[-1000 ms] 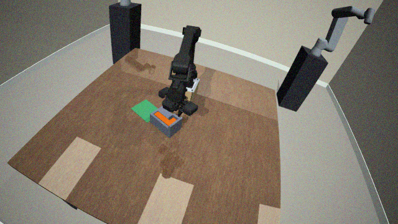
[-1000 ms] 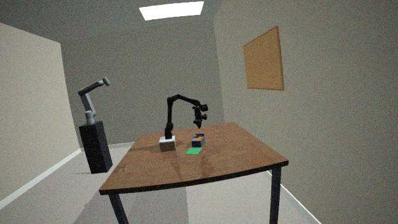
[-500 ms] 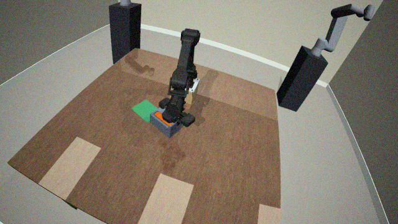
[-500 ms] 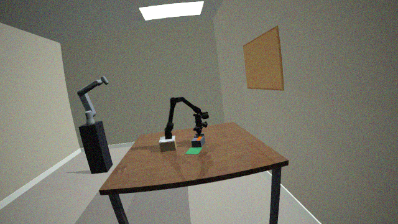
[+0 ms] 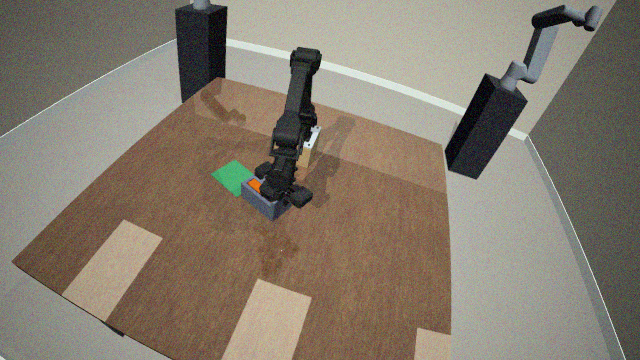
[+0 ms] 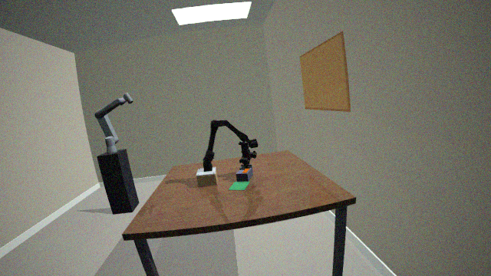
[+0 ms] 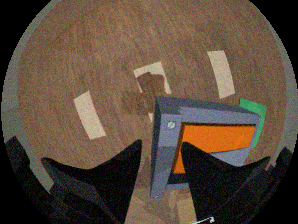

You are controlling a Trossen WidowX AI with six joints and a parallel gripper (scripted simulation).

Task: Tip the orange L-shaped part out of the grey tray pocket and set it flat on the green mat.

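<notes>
My gripper tip is 5 cm to the left of the orange L-shaped part, 3 cm past it and 1 cm above it. The rest, counted from my gripper tip: green mat (20 cm to the right, 10 cm behind, 8 cm below).
</notes>
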